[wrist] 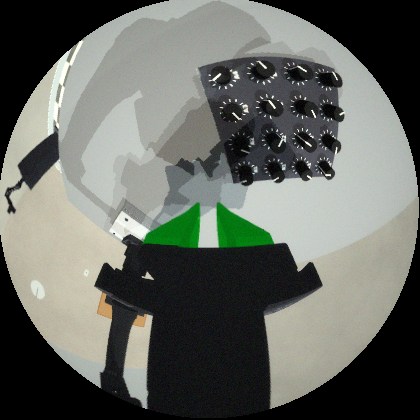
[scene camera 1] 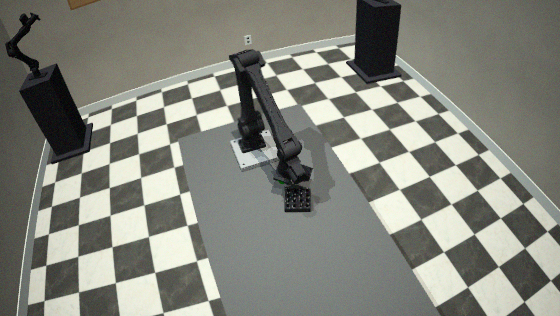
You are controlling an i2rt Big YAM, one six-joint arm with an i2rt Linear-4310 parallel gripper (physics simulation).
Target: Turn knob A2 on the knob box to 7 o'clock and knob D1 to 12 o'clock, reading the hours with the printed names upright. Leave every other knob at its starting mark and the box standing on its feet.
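Pixels of known places: gripper, between the fingertips: (wrist: pixel 207 207) (scene camera 1: pixel 282 181); arm's base, origin of its link: (scene camera 1: pixel 252 144).
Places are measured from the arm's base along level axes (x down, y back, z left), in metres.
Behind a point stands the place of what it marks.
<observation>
The black knob box (scene camera 1: pixel 298 210) {z 0.069, x 0.014, y -0.440 m} (wrist: pixel 250 91) {z 0.118, x 0.003, y -0.376 m} stands flat on the grey table top, with rows of black knobs with white pointer lines and white tick rings. In the wrist view it lies above and right of the fingertips, and its pointers face various ways. The small printed names are too blurred to read, so I cannot tell which knobs are A2 and D1. My gripper (scene camera 1: pixel 285 182) {z 0.052, x -0.013, y -0.289 m} (wrist: pixel 207 207) {z 0.052, x -0.013, y -0.289 m} is nearly closed, with a narrow empty gap between its green fingers. It hangs over the box's arm side, apart from the knobs. Arm shadow covers the box's near left part in the wrist view.
The grey table top (scene camera 1: pixel 260 260) {z -0.148, x 0.025, y -0.605 m} carries the white base plate (scene camera 1: pixel 245 164) {z -0.065, x -0.001, y -0.118 m} (wrist: pixel 120 223) {z 0.095, x 0.000, y -0.063 m} of my arm, behind and left of the box. Black pedestals (scene camera 1: pixel 55 112) (scene camera 1: pixel 377 40) stand far back on the checkered floor, the left one bearing another small arm (scene camera 1: pixel 17 45).
</observation>
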